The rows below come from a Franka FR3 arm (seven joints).
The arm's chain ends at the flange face. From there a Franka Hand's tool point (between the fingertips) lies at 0.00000 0.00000 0.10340 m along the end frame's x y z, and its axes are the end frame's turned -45 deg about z.
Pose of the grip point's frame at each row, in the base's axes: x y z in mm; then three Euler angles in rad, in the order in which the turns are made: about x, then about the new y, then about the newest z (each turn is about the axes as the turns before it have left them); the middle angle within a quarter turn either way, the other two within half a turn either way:
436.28 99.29 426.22 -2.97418 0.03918 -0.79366
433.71 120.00 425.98 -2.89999 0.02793 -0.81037
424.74 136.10 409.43 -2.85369 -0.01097 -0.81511
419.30 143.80 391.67 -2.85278 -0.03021 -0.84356
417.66 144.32 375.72 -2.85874 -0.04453 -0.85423
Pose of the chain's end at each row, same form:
432.23 82.07 528.10 -2.97418 0.03918 -0.00826
430.82 95.27 526.34 -2.89999 0.02793 -0.02497
425.87 106.74 508.57 -2.85369 -0.01097 -0.02971
422.42 114.36 490.74 -2.85278 -0.03021 -0.05816
422.26 115.49 474.91 -2.85874 -0.04453 -0.06883

